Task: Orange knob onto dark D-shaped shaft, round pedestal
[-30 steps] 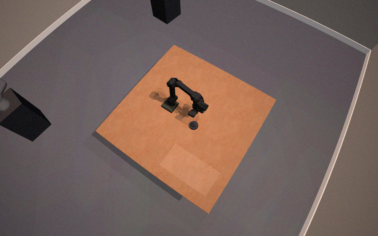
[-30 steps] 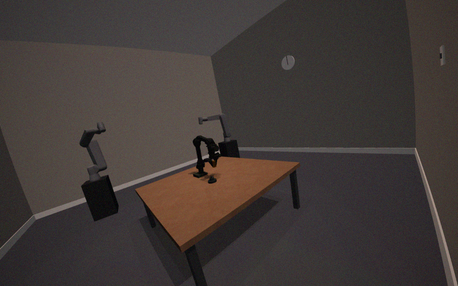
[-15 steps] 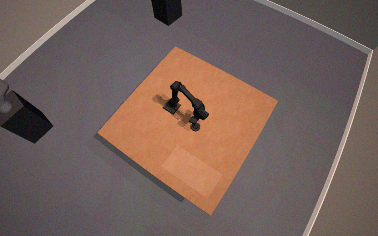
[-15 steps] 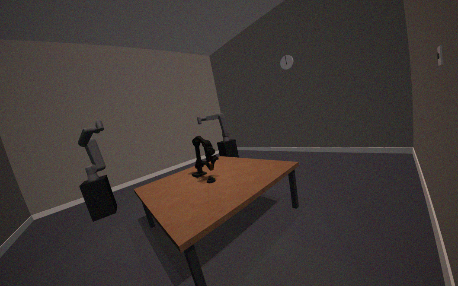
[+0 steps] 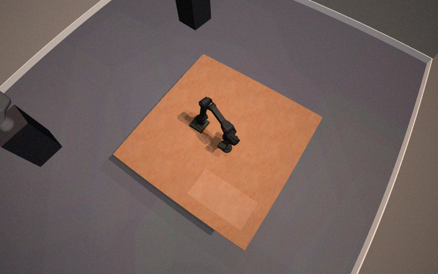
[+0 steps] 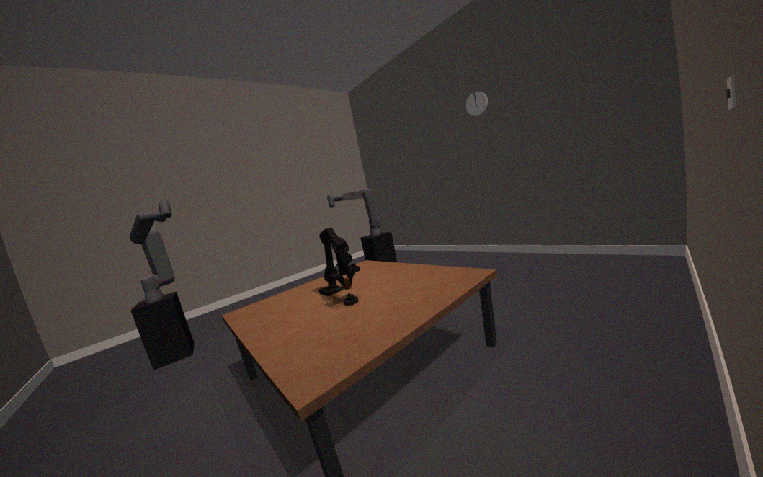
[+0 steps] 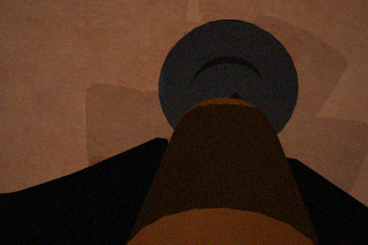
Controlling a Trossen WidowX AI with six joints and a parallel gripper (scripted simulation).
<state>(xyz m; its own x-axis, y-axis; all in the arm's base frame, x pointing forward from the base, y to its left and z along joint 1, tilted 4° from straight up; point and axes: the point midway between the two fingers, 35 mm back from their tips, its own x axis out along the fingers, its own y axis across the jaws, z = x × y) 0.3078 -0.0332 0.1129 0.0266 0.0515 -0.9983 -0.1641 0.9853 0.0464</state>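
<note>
Now: the pedestal 6 cm below my gripper tip. Round my gripper tip: orange knob 2 cm above.
</note>
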